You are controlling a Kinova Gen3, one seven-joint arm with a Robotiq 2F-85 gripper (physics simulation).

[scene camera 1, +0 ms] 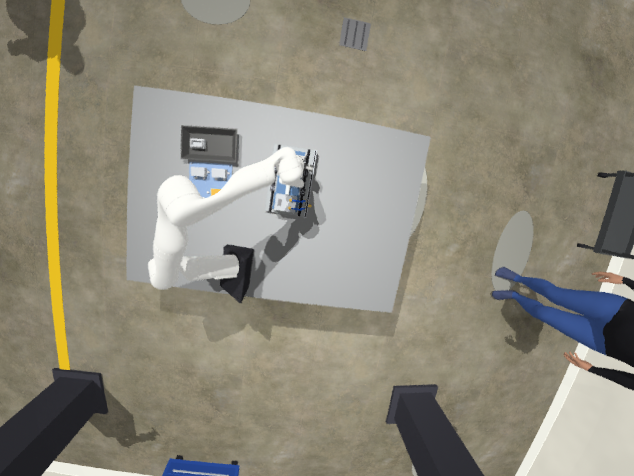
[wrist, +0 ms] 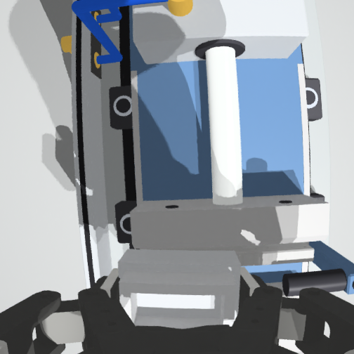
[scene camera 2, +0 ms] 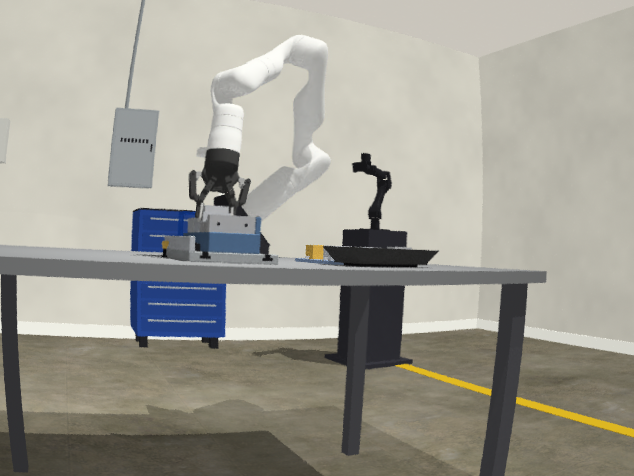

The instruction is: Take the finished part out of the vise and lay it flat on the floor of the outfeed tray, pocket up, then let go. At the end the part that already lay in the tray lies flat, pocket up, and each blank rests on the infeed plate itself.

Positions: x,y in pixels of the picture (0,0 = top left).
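A blue infeed plate (scene camera 1: 203,185) is in the robot's scene, 1260 mm from the lens.
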